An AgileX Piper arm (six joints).
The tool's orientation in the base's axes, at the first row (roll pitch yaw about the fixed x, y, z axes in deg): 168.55 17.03 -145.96
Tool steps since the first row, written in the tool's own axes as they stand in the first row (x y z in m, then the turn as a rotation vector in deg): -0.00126 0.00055 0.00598 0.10 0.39 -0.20; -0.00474 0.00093 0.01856 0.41 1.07 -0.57; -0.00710 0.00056 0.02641 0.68 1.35 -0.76; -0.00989 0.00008 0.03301 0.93 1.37 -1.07; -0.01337 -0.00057 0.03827 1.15 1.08 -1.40; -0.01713 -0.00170 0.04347 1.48 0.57 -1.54; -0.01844 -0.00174 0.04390 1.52 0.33 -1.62
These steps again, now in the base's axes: 0.00143 0.00305 -0.00513 -0.34 0.19 0.23; 0.00555 0.00930 -0.01583 -1.04 0.43 0.62; 0.00864 0.01282 -0.02256 -1.44 0.44 0.77; 0.01197 0.01609 -0.02802 -1.69 0.22 0.99; 0.01578 0.01916 -0.03206 -1.73 -0.23 1.18; 0.02010 0.02198 -0.03604 -1.71 -0.85 1.12; 0.02121 0.02279 -0.03607 -1.61 -1.08 1.14
